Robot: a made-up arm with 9 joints.
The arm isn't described. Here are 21 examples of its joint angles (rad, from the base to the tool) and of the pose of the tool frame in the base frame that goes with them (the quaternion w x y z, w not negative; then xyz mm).
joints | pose
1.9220 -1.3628 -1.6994 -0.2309 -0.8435 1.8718 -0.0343 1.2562 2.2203 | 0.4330 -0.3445 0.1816 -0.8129 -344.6 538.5 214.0
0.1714 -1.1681 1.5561 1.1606 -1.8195 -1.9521 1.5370 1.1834 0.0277 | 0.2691 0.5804 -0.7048 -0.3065 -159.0 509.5 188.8
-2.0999 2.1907 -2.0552 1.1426 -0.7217 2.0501 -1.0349 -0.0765 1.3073 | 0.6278 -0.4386 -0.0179 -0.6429 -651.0 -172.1 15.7
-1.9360 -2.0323 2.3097 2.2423 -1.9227 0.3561 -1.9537 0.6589 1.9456 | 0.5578 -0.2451 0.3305 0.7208 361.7 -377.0 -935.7
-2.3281 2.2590 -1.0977 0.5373 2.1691 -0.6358 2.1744 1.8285 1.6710 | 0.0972 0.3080 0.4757 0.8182 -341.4 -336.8 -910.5
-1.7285 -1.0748 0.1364 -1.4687 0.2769 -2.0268 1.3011 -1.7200 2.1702 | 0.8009 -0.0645 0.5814 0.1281 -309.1 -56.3 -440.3
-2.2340 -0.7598 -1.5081 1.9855 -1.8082 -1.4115 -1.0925 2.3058 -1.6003 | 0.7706 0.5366 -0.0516 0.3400 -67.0 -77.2 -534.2
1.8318 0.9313 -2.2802 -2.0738 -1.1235 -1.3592 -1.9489 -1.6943 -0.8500 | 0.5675 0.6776 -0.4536 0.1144 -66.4 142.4 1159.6
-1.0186 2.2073 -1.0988 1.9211 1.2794 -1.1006 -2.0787 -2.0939 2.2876 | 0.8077 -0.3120 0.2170 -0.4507 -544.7 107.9 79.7
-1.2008 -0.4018 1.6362 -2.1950 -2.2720 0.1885 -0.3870 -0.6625 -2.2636 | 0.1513 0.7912 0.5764 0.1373 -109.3 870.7 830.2
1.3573 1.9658 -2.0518 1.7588 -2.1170 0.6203 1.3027 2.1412 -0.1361 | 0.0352 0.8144 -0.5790 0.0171 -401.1 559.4 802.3
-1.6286 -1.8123 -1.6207 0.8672 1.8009 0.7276 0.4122 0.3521 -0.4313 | 0.2918 -0.2099 0.8529 0.3787 373.6 955.9 -358.9
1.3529 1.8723 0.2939 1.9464 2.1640 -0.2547 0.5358 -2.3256 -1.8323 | 0.5465 0.6033 0.4321 -0.3882 57.2 345.4 -281.5
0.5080 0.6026 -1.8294 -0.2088 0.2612 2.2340 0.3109 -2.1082 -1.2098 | 0.6954 -0.0559 0.7147 -0.0507 -486.6 202.5 -55.5
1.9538 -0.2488 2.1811 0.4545 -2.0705 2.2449 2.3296 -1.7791 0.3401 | 0.7784 0.1335 -0.1771 -0.5872 278.7 -689.5 -10.1
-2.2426 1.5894 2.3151 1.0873 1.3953 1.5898 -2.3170 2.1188 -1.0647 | 0.1660 0.6904 -0.1236 -0.6932 632.2 -725.4 49.8
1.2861 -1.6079 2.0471 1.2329 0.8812 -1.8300 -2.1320 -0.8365 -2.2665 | 0.3334 -0.8638 -0.3122 0.2126 471.8 -278.5 1113.6
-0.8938 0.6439 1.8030 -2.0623 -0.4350 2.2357 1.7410 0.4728 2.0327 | 0.6105 -0.1104 -0.5143 0.5921 1245.0 896.9 137.1
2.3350 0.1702 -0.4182 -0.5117 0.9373 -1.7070 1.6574 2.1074 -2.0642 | 0.4880 -0.0561 0.6412 -0.5895 200.2 508.4 91.5
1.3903 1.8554 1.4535 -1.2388 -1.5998 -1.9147 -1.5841 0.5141 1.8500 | 0.5643 0.4680 0.4601 0.5009 171.6 -131.4 -449.1
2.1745 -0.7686 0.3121 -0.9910 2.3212 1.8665 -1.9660 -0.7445 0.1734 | 0.0981 -0.4246 -0.8042 -0.4042 -1.7 -1.1 408.8
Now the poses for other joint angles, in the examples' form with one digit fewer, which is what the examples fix.
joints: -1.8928 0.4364 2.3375 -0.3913 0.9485 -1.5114 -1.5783 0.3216 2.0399
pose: 0.857 0.424 0.288 0.052 -142 -157 -1326
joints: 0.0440 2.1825 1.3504 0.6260 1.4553 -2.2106 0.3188 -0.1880 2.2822
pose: 0.944 0.253 0.123 0.173 365 334 -1183
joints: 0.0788 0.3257 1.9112 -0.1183 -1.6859 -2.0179 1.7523 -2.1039 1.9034
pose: 0.514 0.427 0.642 0.376 -234 457 466
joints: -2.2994 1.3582 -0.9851 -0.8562 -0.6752 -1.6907 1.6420 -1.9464 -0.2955
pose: 0.366 -0.929 0.012 -0.063 -35 -201 130
